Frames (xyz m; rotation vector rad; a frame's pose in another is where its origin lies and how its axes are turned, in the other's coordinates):
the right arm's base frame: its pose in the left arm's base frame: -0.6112 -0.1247 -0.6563 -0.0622 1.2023 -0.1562
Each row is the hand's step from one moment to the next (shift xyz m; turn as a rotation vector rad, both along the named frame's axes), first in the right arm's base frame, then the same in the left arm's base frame.
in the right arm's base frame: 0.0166 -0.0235 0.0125 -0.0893 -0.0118 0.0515
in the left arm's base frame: 0.0154 -0.0262 -0.0078 0.0156 0.0003 0.1026
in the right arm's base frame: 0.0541 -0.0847 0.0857 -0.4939 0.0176 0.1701
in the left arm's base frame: 0.0915 -0.0949 -0.0080 -0.0132 0.0873 0.5152
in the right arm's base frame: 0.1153 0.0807 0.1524 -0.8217 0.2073 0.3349
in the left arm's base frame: 0.1896 0.0567 -0.0622 0.0420 0.3192 0.8524
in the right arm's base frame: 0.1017 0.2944 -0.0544 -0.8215 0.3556 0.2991
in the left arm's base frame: 0.0108 0.2770 -0.1521 0.0216 0.4669 0.8200
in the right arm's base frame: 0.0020 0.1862 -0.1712 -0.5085 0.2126 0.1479
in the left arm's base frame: -0.1426 0.1895 -0.0879 -0.0220 0.2829 0.4951
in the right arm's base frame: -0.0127 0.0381 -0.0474 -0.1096 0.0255 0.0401
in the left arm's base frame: -0.0453 0.0412 -0.0103 0.0011 0.0406 0.1123
